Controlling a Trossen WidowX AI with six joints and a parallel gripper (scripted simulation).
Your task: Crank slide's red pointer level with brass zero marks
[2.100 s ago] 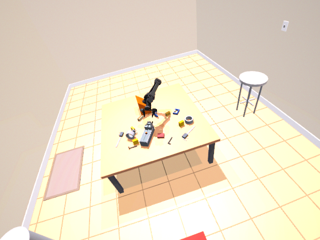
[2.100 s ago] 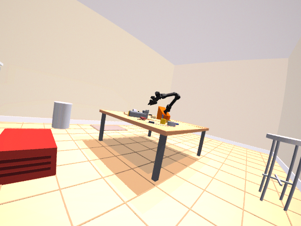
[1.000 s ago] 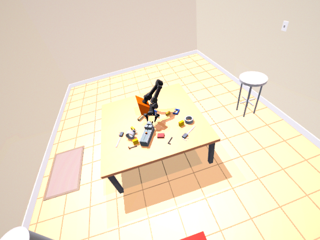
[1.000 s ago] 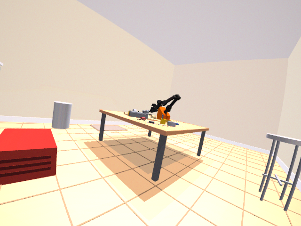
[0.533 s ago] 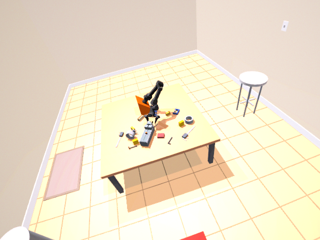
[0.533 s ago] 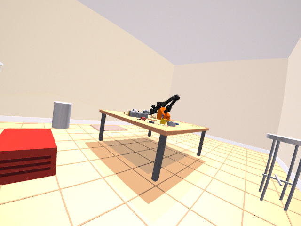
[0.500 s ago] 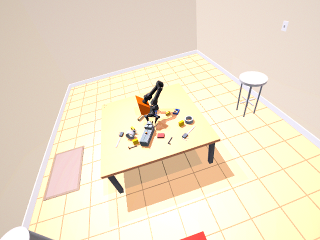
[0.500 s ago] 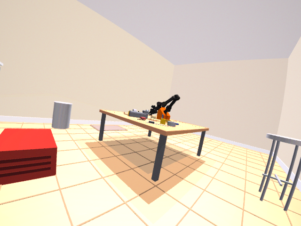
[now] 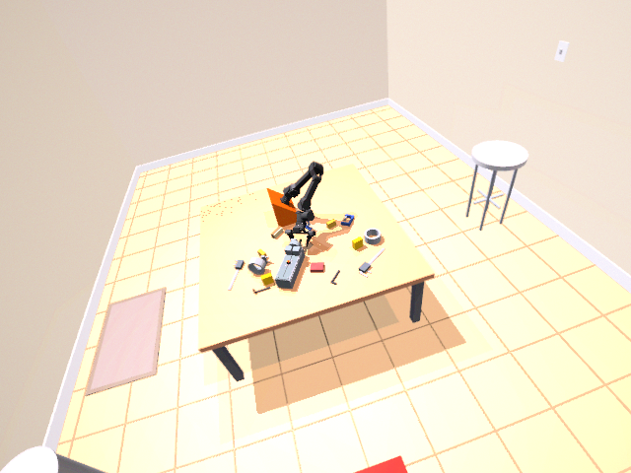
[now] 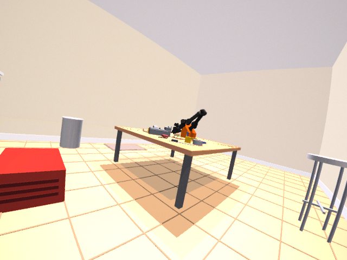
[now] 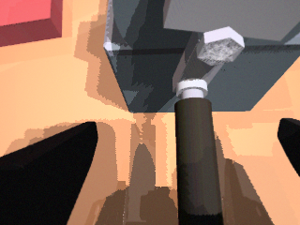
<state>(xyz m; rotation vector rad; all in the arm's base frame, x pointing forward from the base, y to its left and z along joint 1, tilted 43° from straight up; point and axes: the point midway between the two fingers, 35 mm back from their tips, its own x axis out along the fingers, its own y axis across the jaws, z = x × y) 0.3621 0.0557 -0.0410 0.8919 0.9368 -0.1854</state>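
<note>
Right now the dark crank handle is 2 cm behind my gripper tip, 1 cm to the left of it and 1 cm above it. From my gripper tip the other things lie so: red pointer 14 cm ahead, 9 cm to the right, 4 cm above; then red block 18 cm ahead, 6 cm to the left, 4 cm below.
</note>
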